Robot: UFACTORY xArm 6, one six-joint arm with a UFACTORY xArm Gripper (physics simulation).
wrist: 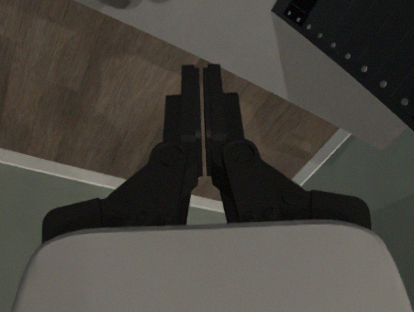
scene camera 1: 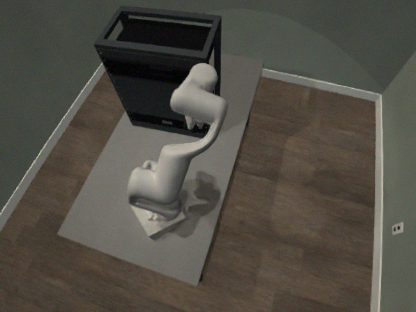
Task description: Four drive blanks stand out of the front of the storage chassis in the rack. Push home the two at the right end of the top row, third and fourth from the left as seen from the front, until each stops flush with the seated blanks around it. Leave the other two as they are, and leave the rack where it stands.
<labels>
A dark rack [scene camera 1: 149,60] is 121 cm from the lens.
</labels>
